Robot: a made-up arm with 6 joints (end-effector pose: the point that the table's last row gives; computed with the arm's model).
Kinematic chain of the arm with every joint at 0, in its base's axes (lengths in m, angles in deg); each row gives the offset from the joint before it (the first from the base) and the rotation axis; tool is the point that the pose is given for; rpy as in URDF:
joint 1: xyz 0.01 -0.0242 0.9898 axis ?
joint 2: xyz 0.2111 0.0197 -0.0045 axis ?
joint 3: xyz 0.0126 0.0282 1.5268 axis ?
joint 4: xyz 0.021 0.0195 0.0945 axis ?
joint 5: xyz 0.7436 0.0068 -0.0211 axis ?
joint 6: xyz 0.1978 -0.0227 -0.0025 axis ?
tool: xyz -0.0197 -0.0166 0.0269 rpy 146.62 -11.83 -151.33
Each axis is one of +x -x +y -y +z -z.
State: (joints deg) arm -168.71 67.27 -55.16 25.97 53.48 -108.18
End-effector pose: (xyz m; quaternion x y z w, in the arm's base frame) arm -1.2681 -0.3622 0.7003 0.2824 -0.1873 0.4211 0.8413
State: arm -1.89 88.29 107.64 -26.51 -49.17 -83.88
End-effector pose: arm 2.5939 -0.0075 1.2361 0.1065 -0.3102 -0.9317 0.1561
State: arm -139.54 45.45 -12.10 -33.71 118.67 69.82
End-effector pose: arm -1.3820 -1.2132 1.5982 -0.9649 0.0253 0.2060 0.1607
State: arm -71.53 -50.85 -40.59 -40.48 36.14 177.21
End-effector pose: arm 0.0126 0.0608 2.2636 -0.7084 -0.2466 0.3890 0.5347
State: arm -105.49 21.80 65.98 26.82 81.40 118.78
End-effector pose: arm -0.1649 -1.2216 3.1121 -0.6766 0.2455 0.6938 0.0223
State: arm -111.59 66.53 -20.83 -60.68 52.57 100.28
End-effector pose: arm -0.6944 -1.7073 0.7248 -0.6649 -0.2317 -0.4583 0.5424
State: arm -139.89 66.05 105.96 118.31 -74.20 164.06
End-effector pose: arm -1.6683 -1.2925 2.2404 0.2318 0.4170 -0.5389 0.6942
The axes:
joint 1: +z
joint 2: +y
joint 3: -y
joint 4: -x
joint 5: -y
joint 6: -x

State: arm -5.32 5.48 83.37 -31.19 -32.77 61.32
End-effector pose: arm 0.5710 0.0412 3.4136 -0.1877 0.9467 -0.1852 0.1848
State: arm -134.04 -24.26 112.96 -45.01 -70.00 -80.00
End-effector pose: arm 0.7945 0.5394 2.9885 0.0439 0.9033 0.1959 0.3792
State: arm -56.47 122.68 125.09 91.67 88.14 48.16
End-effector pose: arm 1.4281 -1.7564 0.2783 0.0761 -0.5475 0.8327 0.0333
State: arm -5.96 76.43 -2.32 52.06 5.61 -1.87
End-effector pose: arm 2.0177 -0.1708 0.4358 0.1964 -0.6173 0.0042 0.7618
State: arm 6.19 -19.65 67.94 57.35 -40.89 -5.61
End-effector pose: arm -0.2934 -0.1104 3.3432 0.1007 0.9547 0.0560 0.2743
